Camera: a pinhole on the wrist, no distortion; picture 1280 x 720 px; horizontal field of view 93.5 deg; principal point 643.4 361.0 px. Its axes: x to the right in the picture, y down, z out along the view. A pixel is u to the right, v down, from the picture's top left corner.
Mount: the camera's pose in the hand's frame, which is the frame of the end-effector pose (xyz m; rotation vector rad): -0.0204 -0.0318 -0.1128 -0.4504 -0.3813 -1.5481
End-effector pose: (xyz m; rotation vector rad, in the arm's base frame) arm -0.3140 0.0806 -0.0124 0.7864 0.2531 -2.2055
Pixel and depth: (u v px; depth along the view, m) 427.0 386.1 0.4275
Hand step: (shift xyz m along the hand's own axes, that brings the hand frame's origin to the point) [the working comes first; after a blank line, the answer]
In the camera's frame: -0.1537 0.0178 0.4275

0.0182 0.3159 0.1775
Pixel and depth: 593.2 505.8 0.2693
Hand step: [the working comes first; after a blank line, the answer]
In the camera's frame: -0.0225 0.0648 0.2693

0.0570 0.1216 0.1056
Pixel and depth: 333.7 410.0 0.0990
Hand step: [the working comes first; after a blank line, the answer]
In the camera's frame: -0.0509 0.0081 0.0990

-0.0075 0.0619 -0.0535
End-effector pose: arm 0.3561 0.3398 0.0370 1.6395 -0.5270 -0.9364
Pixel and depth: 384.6 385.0 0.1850
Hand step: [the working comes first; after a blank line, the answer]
In the camera's frame: -0.0795 0.0074 0.1850

-0.0040 0.1299 0.0063
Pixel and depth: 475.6 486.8 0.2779
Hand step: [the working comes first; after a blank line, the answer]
In the camera's frame: -0.0775 0.0581 0.2779

0.0510 0.1736 0.0855
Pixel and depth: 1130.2 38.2 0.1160
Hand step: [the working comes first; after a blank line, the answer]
In the camera's frame: 0.0938 -0.0622 0.1160

-0.0777 -0.0525 0.0369
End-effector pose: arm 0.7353 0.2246 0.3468 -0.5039 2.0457 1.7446
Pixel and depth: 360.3 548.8 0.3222
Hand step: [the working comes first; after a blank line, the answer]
In the camera's frame: -0.1515 0.1005 0.3222

0.0958 0.2586 0.0847
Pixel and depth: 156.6 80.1 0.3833
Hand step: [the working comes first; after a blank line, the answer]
In the camera's frame: -0.3099 -0.1788 0.3833

-0.1795 0.4341 0.0678
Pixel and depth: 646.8 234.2 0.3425
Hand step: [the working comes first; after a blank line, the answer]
In the camera's frame: 0.0019 -0.0721 0.3425

-0.0765 0.1413 0.1862
